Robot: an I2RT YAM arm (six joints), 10 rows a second.
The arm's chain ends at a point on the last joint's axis. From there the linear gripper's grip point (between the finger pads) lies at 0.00 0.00 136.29 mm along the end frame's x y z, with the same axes.
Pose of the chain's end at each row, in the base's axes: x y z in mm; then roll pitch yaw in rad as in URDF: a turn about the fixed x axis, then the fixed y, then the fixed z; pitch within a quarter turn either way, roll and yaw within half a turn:
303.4 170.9 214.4 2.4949 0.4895 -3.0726
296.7 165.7 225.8 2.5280 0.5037 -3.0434
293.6 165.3 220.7 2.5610 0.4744 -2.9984
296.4 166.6 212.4 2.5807 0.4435 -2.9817
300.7 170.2 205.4 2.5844 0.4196 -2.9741
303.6 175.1 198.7 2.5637 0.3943 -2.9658
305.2 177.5 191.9 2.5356 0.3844 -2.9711
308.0 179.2 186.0 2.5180 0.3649 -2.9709
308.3 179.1 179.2 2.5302 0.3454 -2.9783
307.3 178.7 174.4 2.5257 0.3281 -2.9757
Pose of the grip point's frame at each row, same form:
348.8 256.4 118.4 2.4949 0.4895 -3.0726
342.5 249.1 128.2 2.5280 0.5037 -3.0434
334.5 246.7 119.3 2.5610 0.4744 -2.9984
333.7 246.1 108.2 2.5807 0.4435 -2.9817
335.2 249.1 99.8 2.5844 0.4196 -2.9741
333.8 256.1 93.3 2.5637 0.3943 -2.9658
333.4 261.1 88.1 2.5356 0.3844 -2.9711
333.4 264.3 82.6 2.5180 0.3649 -2.9709
332.9 262.4 74.2 2.5302 0.3454 -2.9783
329.7 262.3 69.1 2.5257 0.3281 -2.9757

